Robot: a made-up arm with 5 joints.
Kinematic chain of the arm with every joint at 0, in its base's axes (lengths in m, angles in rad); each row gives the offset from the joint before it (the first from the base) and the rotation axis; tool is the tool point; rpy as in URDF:
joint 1: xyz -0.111 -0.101 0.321 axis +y
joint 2: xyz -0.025 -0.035 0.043 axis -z
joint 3: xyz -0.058 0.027 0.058 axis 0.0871 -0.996 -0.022
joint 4: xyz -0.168 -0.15 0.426 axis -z
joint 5: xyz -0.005 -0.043 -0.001 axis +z
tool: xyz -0.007 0.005 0.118 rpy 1.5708 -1.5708 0
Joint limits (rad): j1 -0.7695..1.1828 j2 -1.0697..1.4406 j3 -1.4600..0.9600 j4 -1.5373..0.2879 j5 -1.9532..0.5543
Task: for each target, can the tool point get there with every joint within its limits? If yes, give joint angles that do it. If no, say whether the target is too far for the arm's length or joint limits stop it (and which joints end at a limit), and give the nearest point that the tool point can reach.
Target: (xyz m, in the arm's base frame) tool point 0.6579 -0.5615 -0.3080
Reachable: no: too far | nearest point 0.3743 -0.3440 0.0721 | short by 0.522 m
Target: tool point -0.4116 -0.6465 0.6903
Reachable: yes | joints -0.0042 -0.7574 0.7516 -0.2433 -0.3129
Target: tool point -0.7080 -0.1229 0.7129
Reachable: yes | joints -0.3254 0.4587 0.3178 -0.5346 -0.2289
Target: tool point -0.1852 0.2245 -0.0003
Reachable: no: joint limits stop it (at a limit: joint 1, joint 3, joint 4, joint 5) | nearest point -0.5576 0.3853 0.2226 | short by 0.463 m
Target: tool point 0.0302 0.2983 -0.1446
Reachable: no: joint limits stop it (at a limit: joint 1, joint 3, joint 4, joint 5) | nearest point 0.2945 0.1790 0.1146 | short by 0.389 m
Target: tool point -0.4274 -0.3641 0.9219
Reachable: yes | joints 0.3722 -0.1011 0.5813 0.1223 -0.0786
